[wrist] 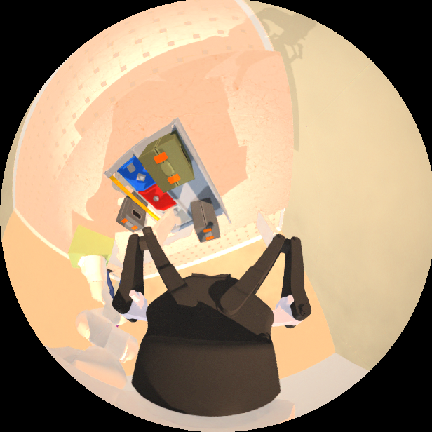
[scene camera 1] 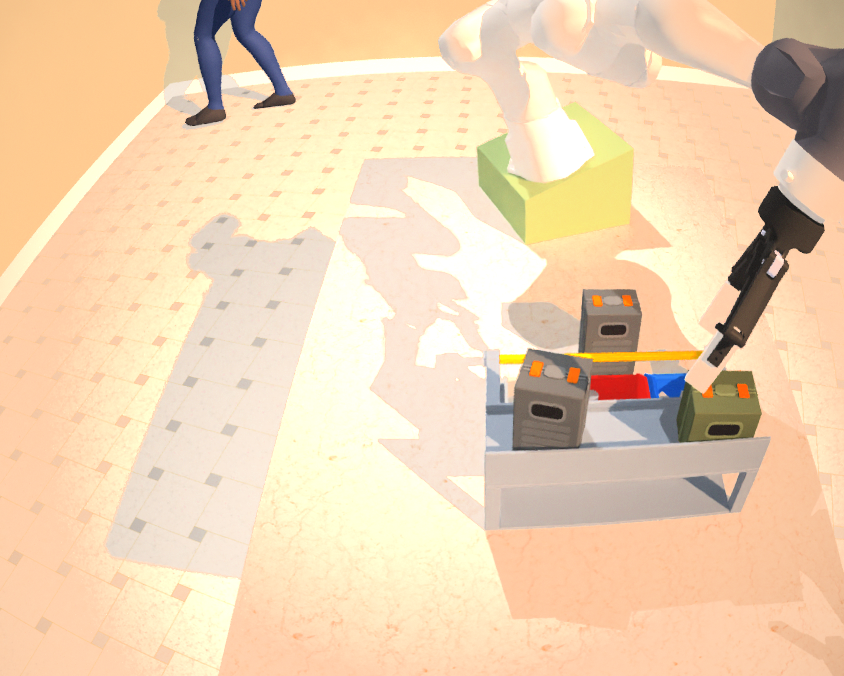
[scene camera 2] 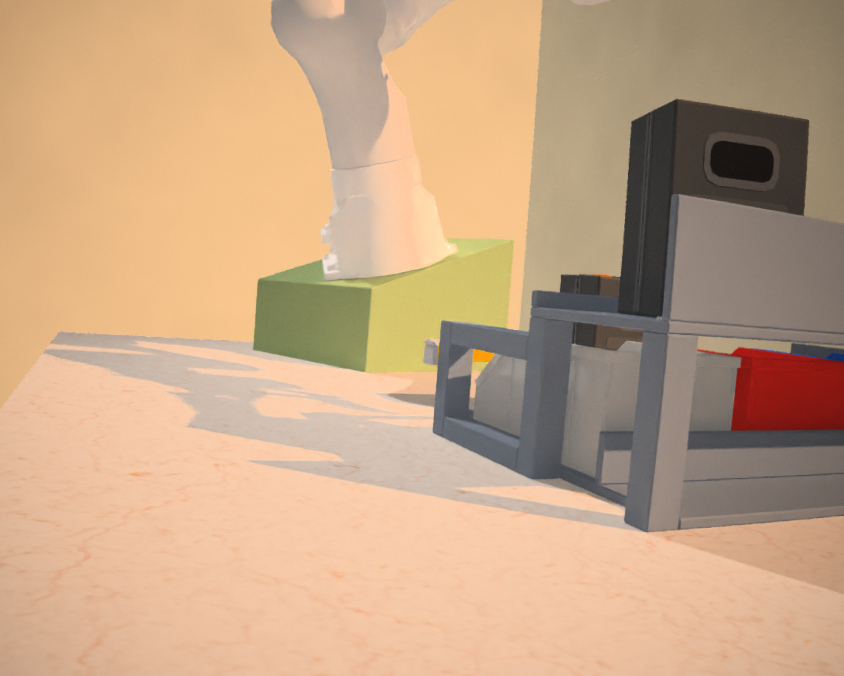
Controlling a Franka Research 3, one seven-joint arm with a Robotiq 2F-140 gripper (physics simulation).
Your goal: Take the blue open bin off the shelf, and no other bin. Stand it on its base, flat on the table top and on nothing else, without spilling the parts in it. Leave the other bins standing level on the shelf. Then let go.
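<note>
The blue open bin (scene camera 1: 665,385) (wrist: 134,172) stands in the shelf (scene camera 1: 627,468) (scene camera 2: 658,429), behind the yellow bar, with grey parts inside. A sliver of it shows at the right edge of the scene camera 2 view. Its lower part is hidden. The red bin (scene camera 1: 619,387) (scene camera 2: 789,390) (wrist: 157,197) is beside it, and a pale grey bin (scene camera 2: 598,387) stands on the red bin's other side. My gripper (scene camera 1: 710,341) (wrist: 215,216) is open and empty, above the shelf, near the green case in the scene camera 1 view. It does not show in the scene camera 2 view.
A green case (scene camera 1: 722,408) (wrist: 167,162) and a grey case (scene camera 1: 549,408) (scene camera 2: 739,169) (wrist: 205,220) stand on the shelf's top board. Another grey case (scene camera 1: 610,323) (wrist: 132,212) stands beyond the yellow bar (scene camera 1: 655,356) (scene camera 2: 479,355), toward the green base block (scene camera 1: 577,204) (scene camera 2: 317,316).
</note>
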